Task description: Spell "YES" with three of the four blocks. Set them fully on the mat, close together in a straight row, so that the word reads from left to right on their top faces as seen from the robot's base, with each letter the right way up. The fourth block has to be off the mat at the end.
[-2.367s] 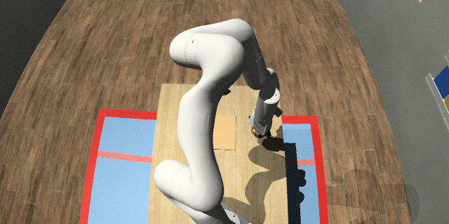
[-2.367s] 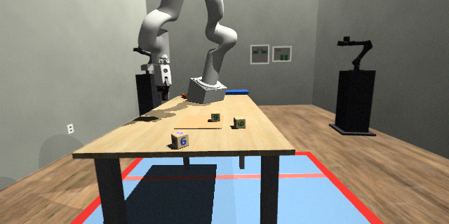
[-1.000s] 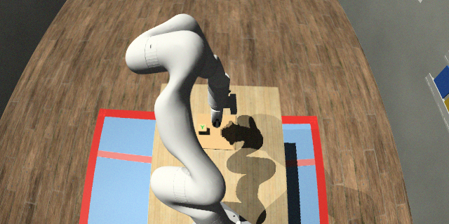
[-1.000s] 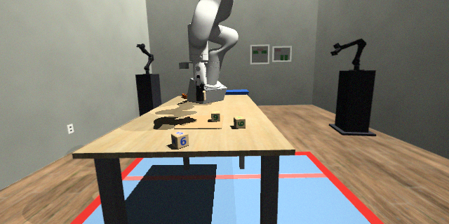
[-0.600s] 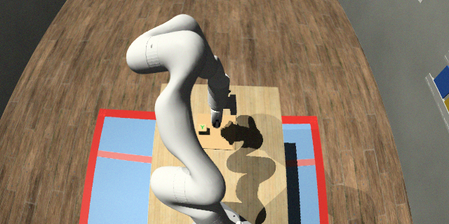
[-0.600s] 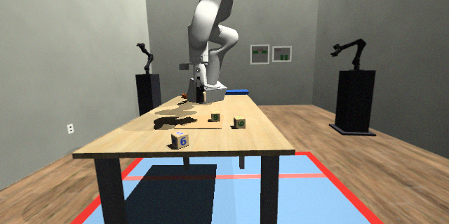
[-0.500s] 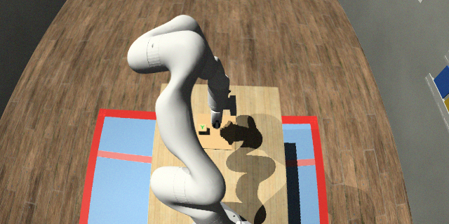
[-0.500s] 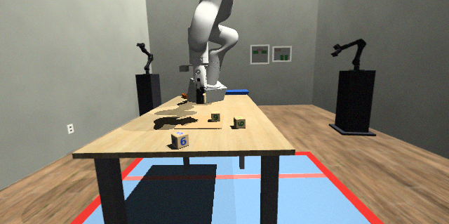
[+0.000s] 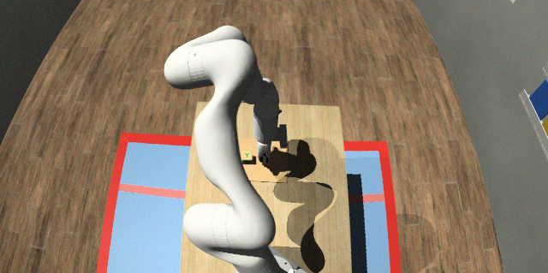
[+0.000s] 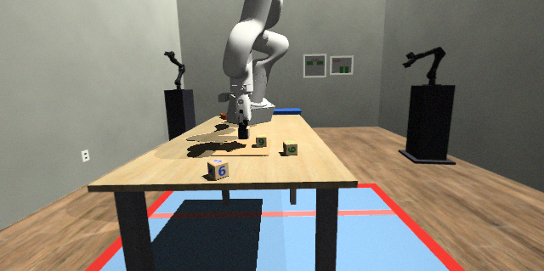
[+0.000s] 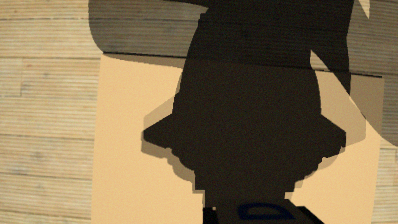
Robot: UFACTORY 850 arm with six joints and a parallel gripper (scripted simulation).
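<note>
The tan mat lies 6 cm below my hand. Round my hand: green-lettered block 18 cm to the left, 6 cm ahead, 4 cm below.
</note>
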